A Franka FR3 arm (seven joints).
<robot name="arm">
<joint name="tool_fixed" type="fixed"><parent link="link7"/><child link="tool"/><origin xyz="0 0 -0.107" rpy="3.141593 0 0"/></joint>
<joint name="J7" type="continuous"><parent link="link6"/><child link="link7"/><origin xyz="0.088 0 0"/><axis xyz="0 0 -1"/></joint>
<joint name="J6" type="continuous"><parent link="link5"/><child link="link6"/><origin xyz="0 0 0"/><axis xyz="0 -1 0"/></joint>
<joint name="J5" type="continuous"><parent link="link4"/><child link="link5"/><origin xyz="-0.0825 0 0.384"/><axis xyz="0 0 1"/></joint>
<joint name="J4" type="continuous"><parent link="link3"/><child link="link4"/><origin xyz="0.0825 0 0"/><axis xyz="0 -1 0"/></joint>
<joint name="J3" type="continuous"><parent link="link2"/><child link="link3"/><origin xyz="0 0 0.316"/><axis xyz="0 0 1"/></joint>
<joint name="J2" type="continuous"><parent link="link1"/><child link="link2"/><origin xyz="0 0 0"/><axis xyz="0 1 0"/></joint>
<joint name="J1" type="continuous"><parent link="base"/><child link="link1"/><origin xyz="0 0 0.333"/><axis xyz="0 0 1"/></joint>
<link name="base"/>
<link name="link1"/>
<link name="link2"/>
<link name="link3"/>
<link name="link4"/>
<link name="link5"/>
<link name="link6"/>
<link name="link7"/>
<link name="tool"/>
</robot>
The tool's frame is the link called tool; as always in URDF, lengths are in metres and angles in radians. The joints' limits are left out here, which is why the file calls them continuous.
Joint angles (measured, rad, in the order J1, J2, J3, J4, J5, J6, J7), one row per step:
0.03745, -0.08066, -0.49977, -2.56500, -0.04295, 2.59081, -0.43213
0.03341, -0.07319, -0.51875, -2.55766, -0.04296, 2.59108, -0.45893
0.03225, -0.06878, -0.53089, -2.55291, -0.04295, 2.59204, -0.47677
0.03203, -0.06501, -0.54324, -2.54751, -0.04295, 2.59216, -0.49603
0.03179, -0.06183, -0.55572, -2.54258, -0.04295, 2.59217, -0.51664
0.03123, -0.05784, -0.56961, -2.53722, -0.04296, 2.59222, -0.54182
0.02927, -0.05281, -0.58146, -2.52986, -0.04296, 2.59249, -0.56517
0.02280, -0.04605, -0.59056, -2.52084, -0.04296, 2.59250, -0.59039
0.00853, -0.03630, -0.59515, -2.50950, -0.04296, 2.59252, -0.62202
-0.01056, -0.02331, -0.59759, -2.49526, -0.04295, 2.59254, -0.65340
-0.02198, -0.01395, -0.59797, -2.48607, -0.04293, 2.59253, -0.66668
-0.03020, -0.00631, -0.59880, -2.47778, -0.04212, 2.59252, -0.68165
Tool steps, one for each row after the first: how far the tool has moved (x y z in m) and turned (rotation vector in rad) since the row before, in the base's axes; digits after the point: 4 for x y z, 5 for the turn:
-0.0027, -0.0106, -0.0004, -0.00476, 0.00157, 0.00344
-0.0015, -0.0062, 0.0000, -0.00359, 0.00001, 0.00430
-0.0012, -0.0060, 0.0005, -0.00374, -0.00031, 0.00643
-0.0015, -0.0060, 0.0005, -0.00367, -0.00024, 0.00764
-0.0019, -0.0068, 0.0004, -0.00439, 0.00046, 0.01046
-0.0013, -0.0069, 0.0008, -0.00564, -0.00035, 0.00920
-0.0014, -0.0079, 0.0008, -0.00690, 0.00047, 0.00927
-0.0019, -0.0097, 0.0007, -0.00912, 0.00215, 0.01232
-0.0021, -0.0114, 0.0006, -0.01081, 0.00337, 0.00940
-0.0009, -0.0065, 0.0000, -0.00630, 0.00288, 0.00128
-0.0005, -0.0052, 0.0003, -0.00553, 0.00187, 0.00513

